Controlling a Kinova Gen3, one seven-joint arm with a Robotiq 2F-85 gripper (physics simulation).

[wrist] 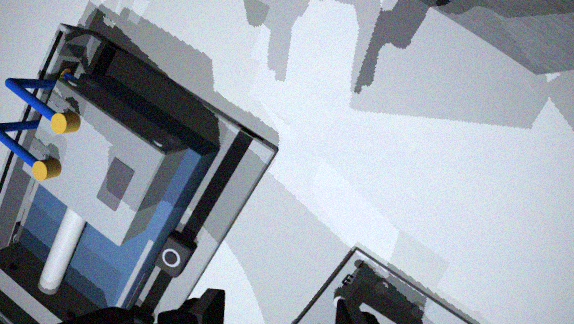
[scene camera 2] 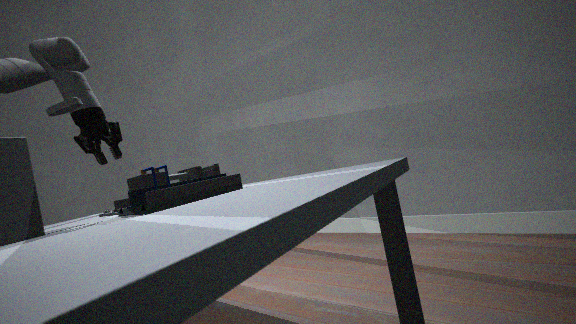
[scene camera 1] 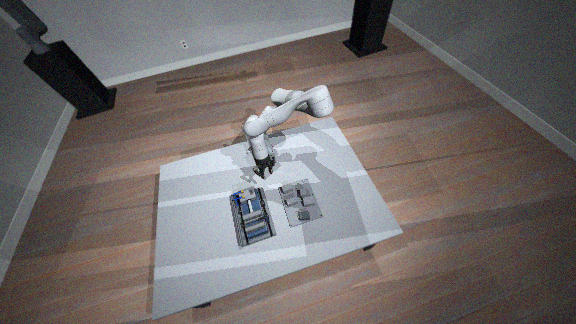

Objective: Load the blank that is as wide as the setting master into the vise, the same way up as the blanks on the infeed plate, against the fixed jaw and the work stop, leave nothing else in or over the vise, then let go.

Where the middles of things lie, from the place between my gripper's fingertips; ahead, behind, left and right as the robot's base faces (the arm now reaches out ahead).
I see my gripper 150 mm to the left of the blue vise bed [wrist: 99,269], 120 mm above it and 110 mm short of it. Round my hand: infeed plate [scene camera 1: 315,212]: 150 mm below, 140 mm ahead, 120 mm to the left.
